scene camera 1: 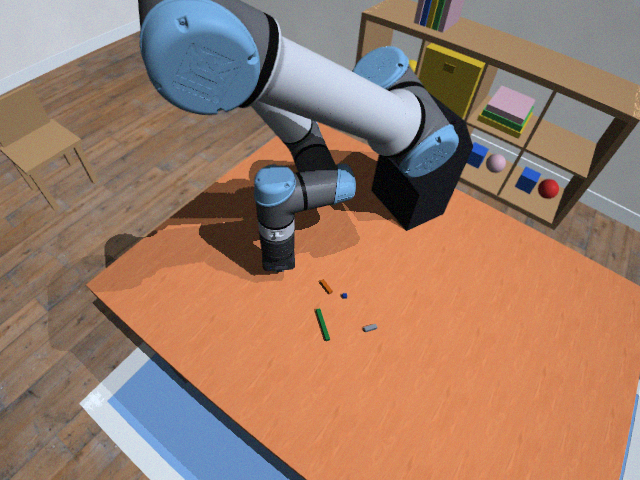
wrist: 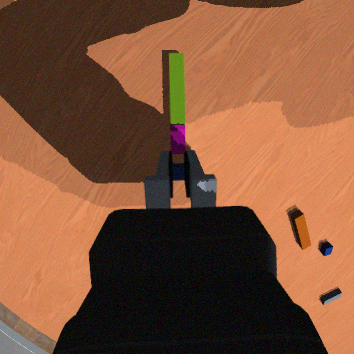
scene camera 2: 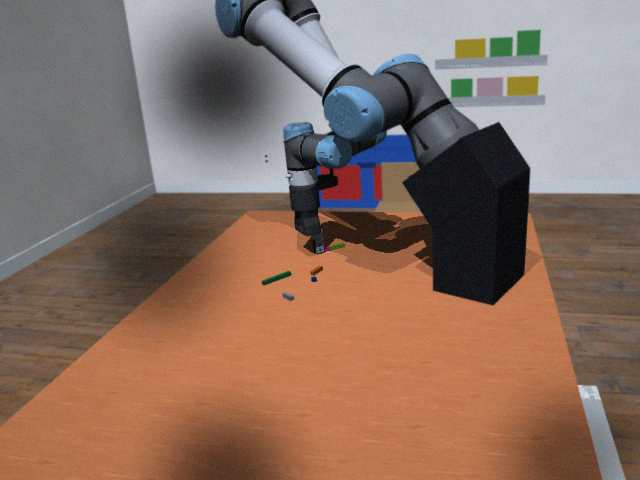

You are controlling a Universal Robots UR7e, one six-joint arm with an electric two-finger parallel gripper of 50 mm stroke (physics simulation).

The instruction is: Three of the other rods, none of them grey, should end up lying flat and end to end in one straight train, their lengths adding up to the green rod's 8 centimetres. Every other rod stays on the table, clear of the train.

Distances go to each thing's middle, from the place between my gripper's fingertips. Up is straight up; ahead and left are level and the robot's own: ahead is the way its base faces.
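Lime rod (wrist: pixel 176 62): my hand 3 cm to the left of it, 5 cm past it.
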